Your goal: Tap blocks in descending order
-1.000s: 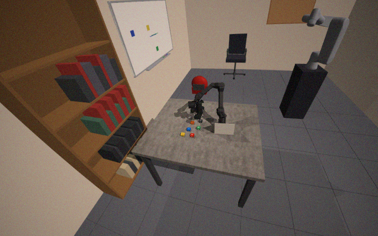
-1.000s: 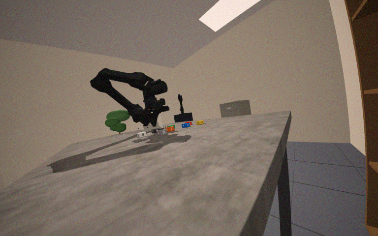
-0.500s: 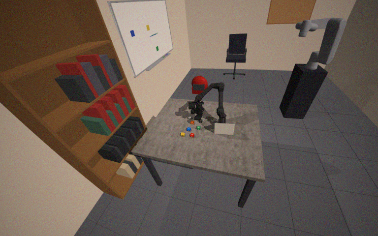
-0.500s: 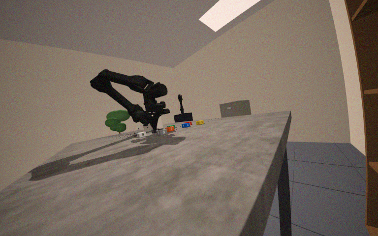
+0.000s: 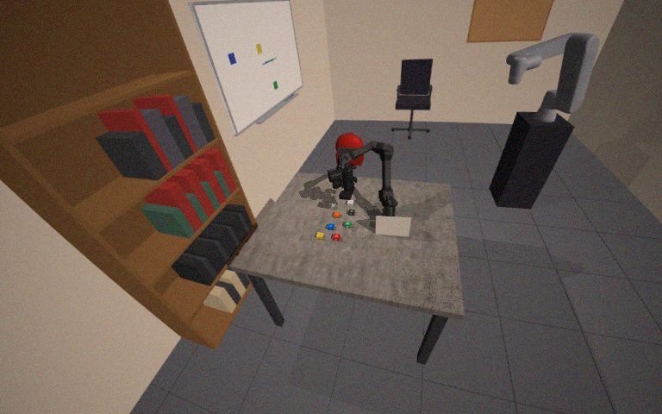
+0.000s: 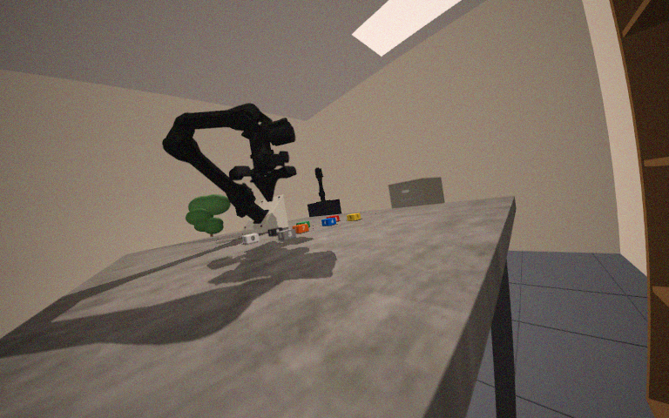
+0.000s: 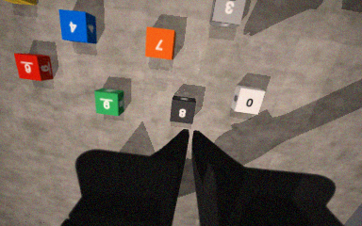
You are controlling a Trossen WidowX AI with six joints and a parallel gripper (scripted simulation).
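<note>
The orange block lies 90 mm below my gripper tip, 70 mm ahead of it and 40 mm to the left of it. From my gripper tip the other things lie so: green block (110 mm to the left, 90 mm below, 10 mm behind); then white block marked 0 (90 mm below, 80 mm to the right, 10 mm ahead); then black block (90 mm below, 10 mm to the left, 10 mm behind).
</note>
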